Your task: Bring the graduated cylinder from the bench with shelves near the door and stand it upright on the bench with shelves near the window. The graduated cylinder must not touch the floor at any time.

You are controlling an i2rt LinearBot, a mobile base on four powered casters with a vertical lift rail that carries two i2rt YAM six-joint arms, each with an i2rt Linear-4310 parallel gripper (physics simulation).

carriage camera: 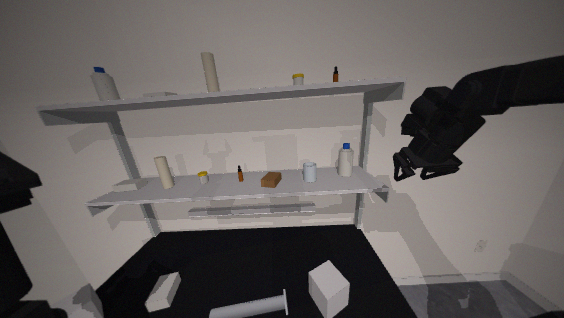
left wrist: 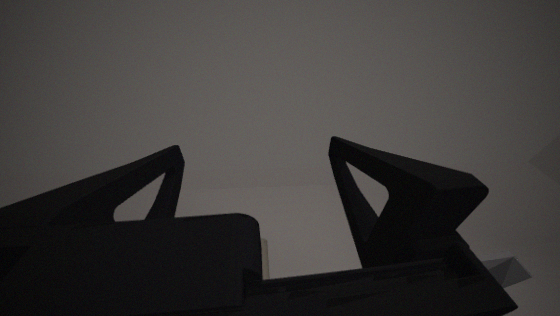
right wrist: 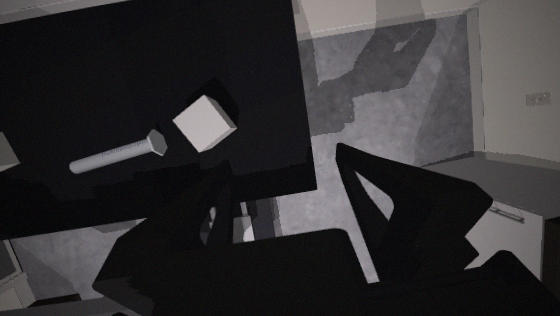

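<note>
The graduated cylinder lies on its side on the black top of the bench with shelves. Its wide foot points right, towards a white box. My right gripper is open and empty. It hangs in the air to the right of the shelves in the carriage view, and the cylinder lies beyond its left finger in the right wrist view. My left gripper is open and empty, facing a bare wall. In the carriage view, dark parts of the left arm show at the left edge.
A white box stands close to the cylinder's foot. A flatter white block lies left. The lower shelf and upper shelf hold bottles and jars. A grey-topped counter stands at the right.
</note>
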